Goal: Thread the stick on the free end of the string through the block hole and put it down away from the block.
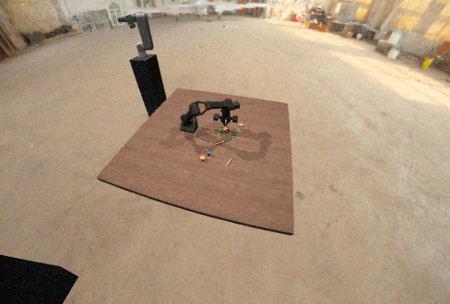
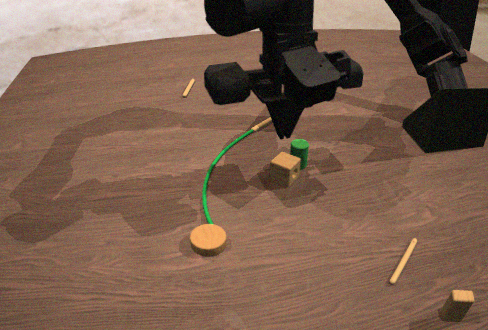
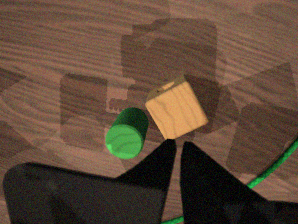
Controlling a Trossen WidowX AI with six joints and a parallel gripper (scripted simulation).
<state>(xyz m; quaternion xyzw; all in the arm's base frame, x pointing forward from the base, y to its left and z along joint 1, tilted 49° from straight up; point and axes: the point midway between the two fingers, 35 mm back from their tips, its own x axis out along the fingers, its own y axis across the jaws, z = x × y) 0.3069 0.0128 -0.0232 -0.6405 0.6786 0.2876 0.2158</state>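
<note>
Right now my gripper tip is 30 mm past the green cylinder, 20 mm to the left of it and 40 mm above it. Also, from my gripper tip: blue cylinder: 60 mm behind, 280 mm to the right, 40 mm below; thin wooden stick: 10 mm behind, 130 mm to the right, 60 mm below; round wooden button: 120 mm ahead, 110 mm to the left, 50 mm below.
</note>
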